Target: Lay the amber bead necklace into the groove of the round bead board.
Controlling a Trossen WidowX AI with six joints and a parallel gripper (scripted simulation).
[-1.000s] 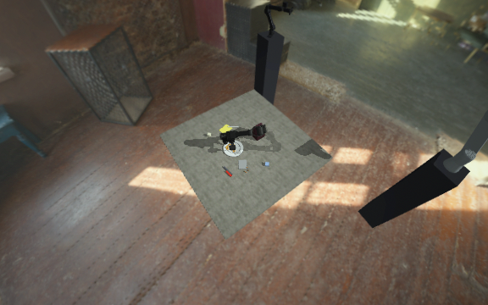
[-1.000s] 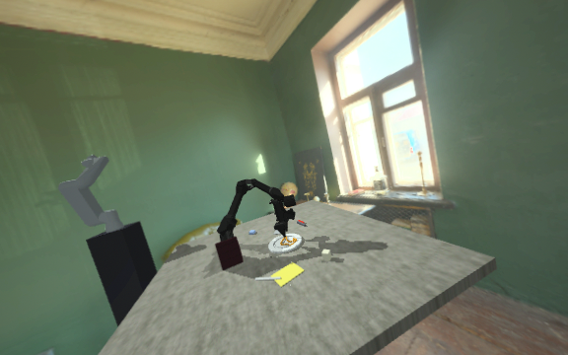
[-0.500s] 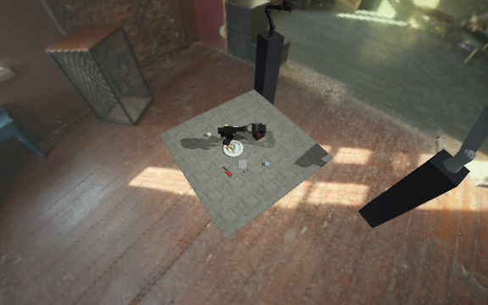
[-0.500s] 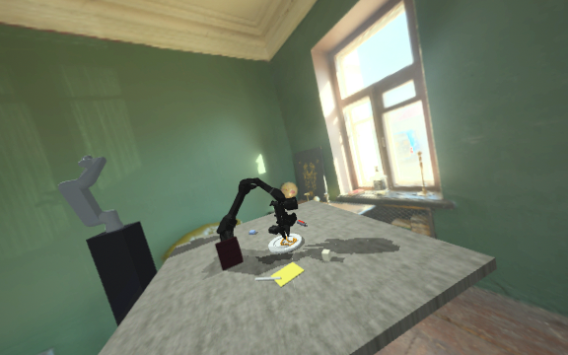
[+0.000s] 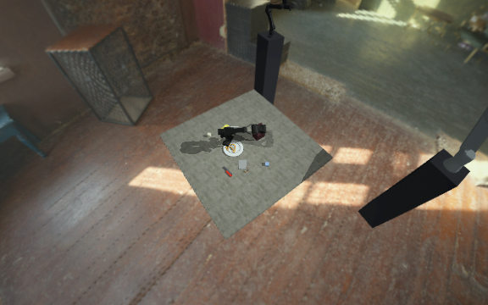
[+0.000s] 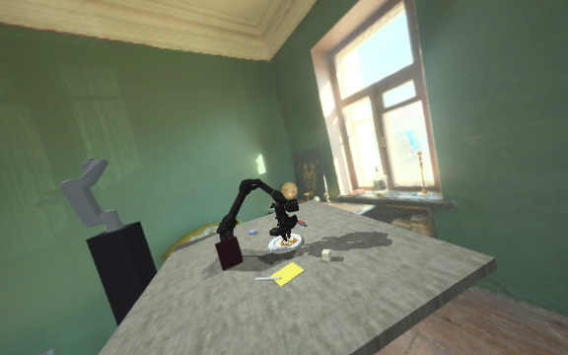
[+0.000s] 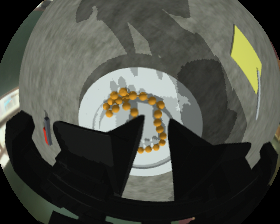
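My gripper tip is 10 mm past the board, 50 mm to the right of it and 40 mm above it. From my gripper tip the other things lie so: white stick: 150 mm behind, 200 mm to the right, 40 mm below; small white cube: 130 mm ahead, 220 mm to the right, 20 mm below; yellow card: 60 mm behind, 220 mm to the right, 40 mm below.
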